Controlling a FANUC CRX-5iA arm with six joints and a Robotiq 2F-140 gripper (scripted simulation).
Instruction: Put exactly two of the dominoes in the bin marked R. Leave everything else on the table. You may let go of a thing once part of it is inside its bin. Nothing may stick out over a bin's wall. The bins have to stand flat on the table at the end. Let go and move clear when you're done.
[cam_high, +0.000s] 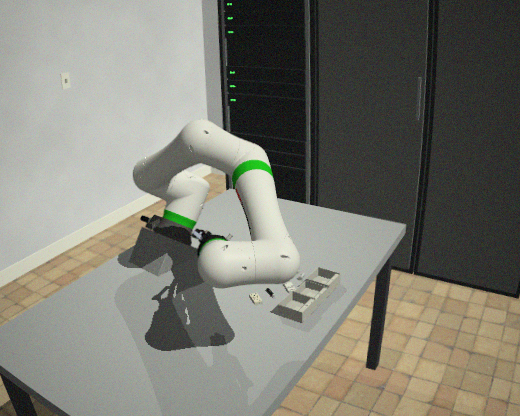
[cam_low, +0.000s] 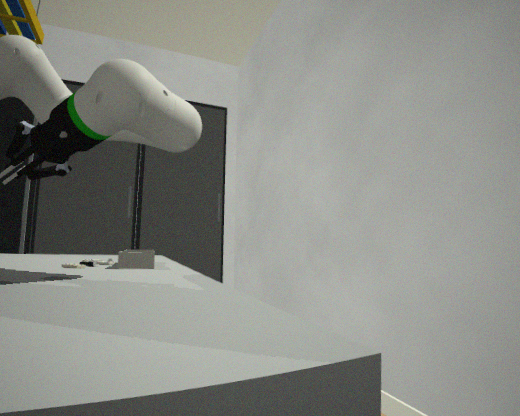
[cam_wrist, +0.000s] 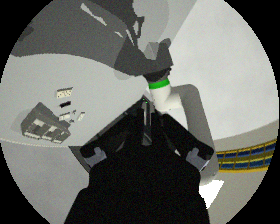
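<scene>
Right now my hand is 250 mm short of the pale two-compartment bin block, 180 mm to the right of it and 190 mm above it. Round my hand: small dark object 140 mm ahead, 120 mm to the left, 200 mm below; cream domino 120 mm ahead, 70 mm to the left, 200 mm below.
</scene>
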